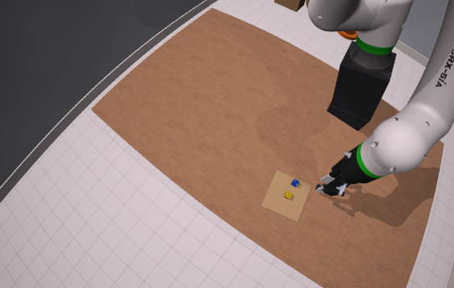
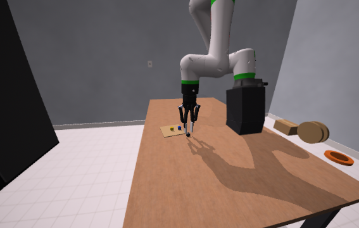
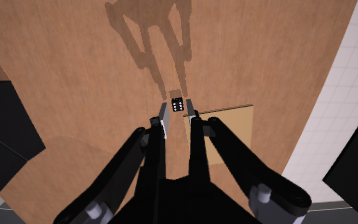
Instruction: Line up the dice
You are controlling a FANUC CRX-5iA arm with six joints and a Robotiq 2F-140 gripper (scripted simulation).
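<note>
The black die lies 5 cm below my hand. From my hand the other things lie so: blue die (9 cm to the right, 5 cm below, 4 cm ahead); yellow die (9 cm ahead, 8 cm to the right, 5 cm below); tan mat (9 cm ahead, 8 cm to the right, 6 cm below).
</note>
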